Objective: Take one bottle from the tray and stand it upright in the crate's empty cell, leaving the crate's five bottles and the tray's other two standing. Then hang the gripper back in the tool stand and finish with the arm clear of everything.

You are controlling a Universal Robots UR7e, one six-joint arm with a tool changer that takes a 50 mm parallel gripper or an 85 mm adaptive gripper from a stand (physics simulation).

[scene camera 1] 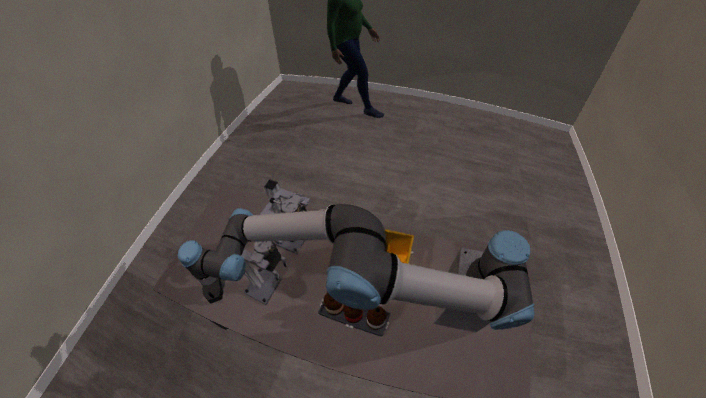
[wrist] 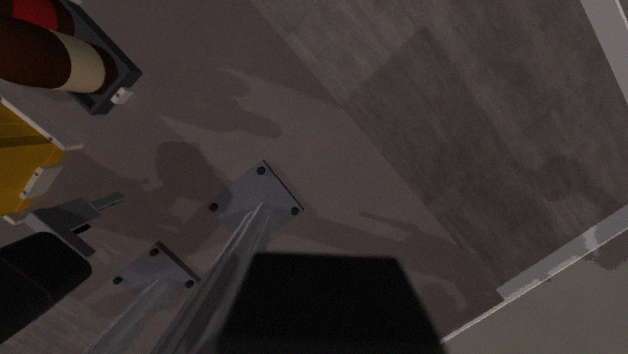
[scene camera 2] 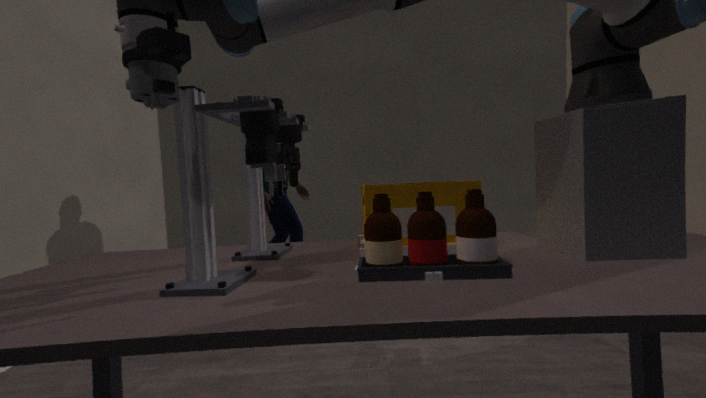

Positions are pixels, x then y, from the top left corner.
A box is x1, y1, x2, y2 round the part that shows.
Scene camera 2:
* black adaptive gripper: 288, 154 [276, 113, 304, 186]
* cream-label bottle: 383, 235 [364, 194, 402, 267]
